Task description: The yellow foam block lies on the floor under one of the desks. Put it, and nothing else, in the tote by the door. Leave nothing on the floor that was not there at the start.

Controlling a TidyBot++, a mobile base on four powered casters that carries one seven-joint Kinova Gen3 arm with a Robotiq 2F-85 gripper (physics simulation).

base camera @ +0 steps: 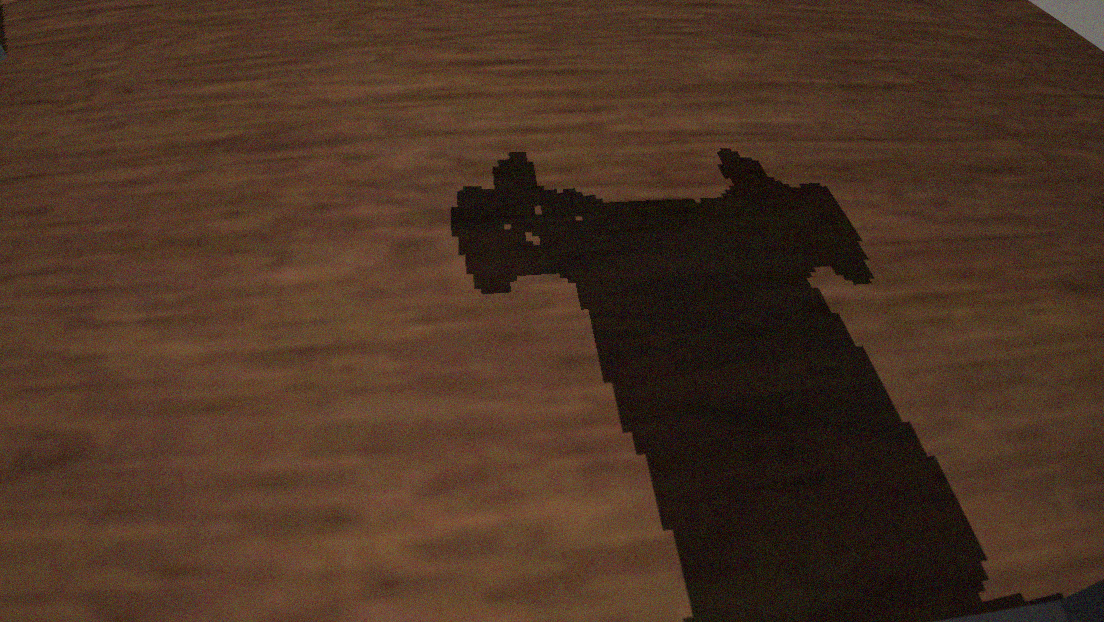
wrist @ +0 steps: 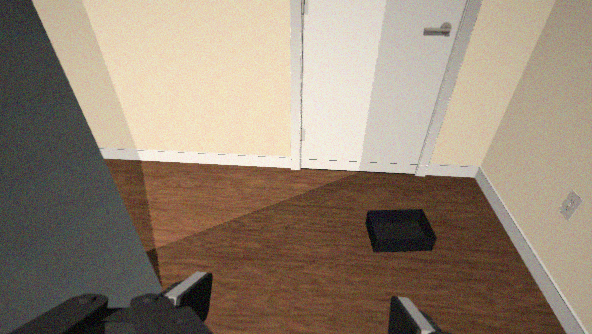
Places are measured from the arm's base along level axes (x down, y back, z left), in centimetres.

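Pixels of known places: gripper, fingertip midpoint: (wrist: 298,304).
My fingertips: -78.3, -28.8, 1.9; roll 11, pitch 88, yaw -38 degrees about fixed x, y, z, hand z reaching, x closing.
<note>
Behind a point stands the place of what it marks, as x, y, z.
A black open-topped tote (wrist: 401,232) @[39.4, -142.6, -40.2] stands on the floor in front of the door (wrist: 367,90) @[-18.9, -192.9, -15.8], right of the middle in the wrist view. Its inside is too dark to tell what it holds. My gripper (wrist: 298,304) @[-78.3, -28.8, 1.9] is open, with its two fingers wide apart at the bottom of the wrist view and nothing between them. The tote is beyond the fingers, well apart from them. The yellow foam block does not show in either view, and no desk can be made out for certain.
A large dark grey-blue surface (wrist: 65,175) @[-38.9, -77.9, 71.3] fills the left side of the wrist view. A wall with a socket (wrist: 570,205) @[-0.3, -131.2, -99.0] runs along the right. In the base camera view, a dark shadow of the robot (base camera: 733,309) lies on the wooden floor (base camera: 270,347) @[39.7, -38.7, 17.6].
</note>
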